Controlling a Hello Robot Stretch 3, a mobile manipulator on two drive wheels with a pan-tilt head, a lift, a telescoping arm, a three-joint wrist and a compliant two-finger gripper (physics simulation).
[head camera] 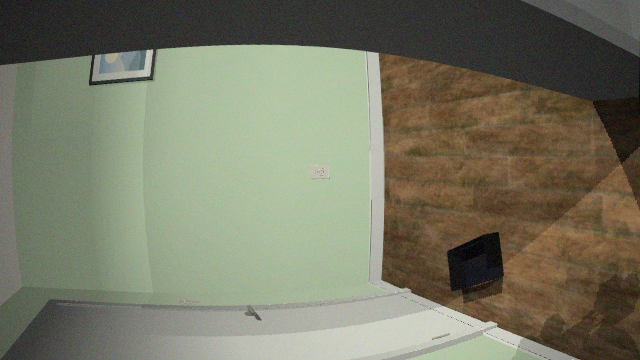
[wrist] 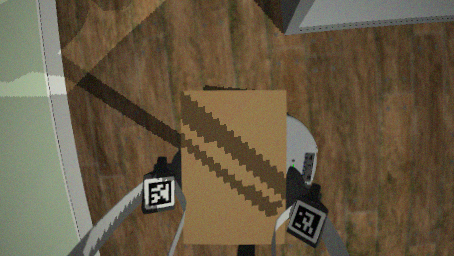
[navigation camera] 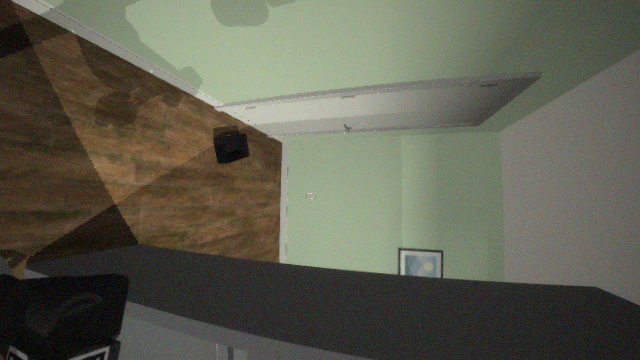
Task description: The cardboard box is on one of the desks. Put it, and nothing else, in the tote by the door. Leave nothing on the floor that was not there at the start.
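Places are measured from the robot's base along level axes (x ahead, y left, z up), in millimetres.
Pixels of known places: gripper, fingertip midpoint: (wrist: 238,174).
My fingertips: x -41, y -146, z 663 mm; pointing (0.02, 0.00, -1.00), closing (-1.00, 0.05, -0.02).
Note:
Behind a point stands the place of what it marks.
In the wrist view the cardboard box (wrist: 232,150) @[z 715, x -38, y -178 mm] is a plain tan block between the two fingertips, which touch its left and right sides. My gripper (wrist: 238,174) @[z 663, x -41, y -146 mm] is shut on it and holds it above the wooden floor, over part of the robot's white round base (wrist: 302,142) @[z 160, x -207, y -90 mm]. The tote (head camera: 476,262) @[z 4, x 761, y -1485 mm] (navigation camera: 231,146) @[z 4, x 775, y -1483 mm] is a dark, open-topped bin on the floor near the door (head camera: 200,320) @[z 1191, x 1115, y -1876 mm] (navigation camera: 310,112) @[z 687, x 1041, y -1503 mm]. The tote does not show in the wrist view. The desks do not show clearly in these views.
A grey shelf unit (head camera: 300,22) @[z 1102, x -73, y -740 mm] (navigation camera: 300,300) @[z 1040, x -97, y -615 mm] runs close beside the robot; a pale grey furniture corner (wrist: 370,15) @[z 76, x -400, y -520 mm] shows at the wrist view's top right. A green wall with white baseboard (head camera: 376,175) @[z 52, x 591, y -2528 mm] (navigation camera: 284,200) @[z 55, x 506, y -2544 mm] (wrist: 55,90) @[z 59, x 785, y -176 mm] borders the floor. A framed picture (head camera: 122,67) @[z 1622, x -66, y -2647 mm] (navigation camera: 420,263) @[z 1629, x -120, y -2658 mm] hangs there.

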